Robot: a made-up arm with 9 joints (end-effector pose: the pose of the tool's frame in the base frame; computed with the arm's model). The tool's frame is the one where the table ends. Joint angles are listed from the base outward.
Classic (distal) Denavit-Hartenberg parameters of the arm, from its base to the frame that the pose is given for. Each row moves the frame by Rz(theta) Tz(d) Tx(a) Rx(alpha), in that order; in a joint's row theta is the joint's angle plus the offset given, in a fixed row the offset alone. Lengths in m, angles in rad.
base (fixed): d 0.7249; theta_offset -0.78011; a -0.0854; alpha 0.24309
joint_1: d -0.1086; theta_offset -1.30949; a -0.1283; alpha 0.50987
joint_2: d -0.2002; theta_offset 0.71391; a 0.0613; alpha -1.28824
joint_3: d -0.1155; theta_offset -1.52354; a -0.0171; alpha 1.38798
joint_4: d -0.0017; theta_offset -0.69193; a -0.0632; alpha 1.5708
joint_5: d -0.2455; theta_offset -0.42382; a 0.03; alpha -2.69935
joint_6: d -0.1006; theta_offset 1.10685; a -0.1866; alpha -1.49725
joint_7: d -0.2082; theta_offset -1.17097; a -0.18; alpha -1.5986
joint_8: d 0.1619; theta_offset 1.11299; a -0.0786; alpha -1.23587
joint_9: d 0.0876; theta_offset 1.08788; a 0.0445; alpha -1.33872
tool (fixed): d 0.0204; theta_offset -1.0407; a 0; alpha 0
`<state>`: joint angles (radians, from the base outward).
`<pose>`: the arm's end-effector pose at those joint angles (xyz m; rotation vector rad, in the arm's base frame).
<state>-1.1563 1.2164 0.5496 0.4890 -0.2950 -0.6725 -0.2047 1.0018 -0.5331</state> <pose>-0.0691 -0.1030 0.2660 -0.7047 2.2078 0.7439</pose>
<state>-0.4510 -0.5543 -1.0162 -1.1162 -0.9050 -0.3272 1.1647 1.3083 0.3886</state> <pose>0.2114 0.0055 0.2200 -0.0811 0.3359 0.0208</pose>
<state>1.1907 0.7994 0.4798 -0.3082 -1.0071 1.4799 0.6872 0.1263 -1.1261</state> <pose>0.4303 0.5782 0.4002 0.4472 0.8323 0.8795</pose>
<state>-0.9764 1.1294 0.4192 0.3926 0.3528 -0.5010 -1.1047 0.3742 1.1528</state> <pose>0.0503 -0.1977 0.5404 -0.4794 1.2544 -1.6171</pose>
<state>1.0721 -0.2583 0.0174 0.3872 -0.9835 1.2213 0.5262 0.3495 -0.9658</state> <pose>0.3442 -0.0513 0.2217 1.3028 0.3423 -0.8342</pose>
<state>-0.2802 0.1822 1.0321 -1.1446 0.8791 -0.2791 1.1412 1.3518 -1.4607</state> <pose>0.3172 0.2218 0.6117 0.3379 0.0063 0.2446</pose>
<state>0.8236 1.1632 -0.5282 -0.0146 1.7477 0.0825 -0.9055 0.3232 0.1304</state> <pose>0.0935 0.0775 0.3890 0.0098 0.7561 -0.8951</pose>
